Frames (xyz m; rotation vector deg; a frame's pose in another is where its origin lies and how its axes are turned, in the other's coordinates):
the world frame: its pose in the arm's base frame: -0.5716 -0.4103 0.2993 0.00 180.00 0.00
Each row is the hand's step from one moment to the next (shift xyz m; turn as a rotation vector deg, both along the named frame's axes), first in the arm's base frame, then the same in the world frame.
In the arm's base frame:
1: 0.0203 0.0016 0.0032 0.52 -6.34 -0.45
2: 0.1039 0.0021 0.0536 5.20 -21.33 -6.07
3: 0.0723 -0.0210 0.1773 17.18 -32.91 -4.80
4: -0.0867 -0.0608 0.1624 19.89 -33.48 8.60
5: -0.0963 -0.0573 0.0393 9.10 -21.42 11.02
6: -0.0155 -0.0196 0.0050 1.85 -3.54 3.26
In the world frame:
1: -0.0203 0.0016 -0.0032 -0.52 -6.34 0.45
2: -0.1039 0.0021 -0.0536 -5.20 -21.33 6.07
3: -0.0723 -0.0210 -0.1773 -17.18 -32.91 4.80
4: 0.0867 -0.0608 -0.1624 -19.89 -33.48 -8.60
5: 0.0963 -0.0573 -0.0393 -9.10 -21.42 -11.02
6: 0.0155 -0.0196 -0.0050 -1.85 -3.54 -3.26

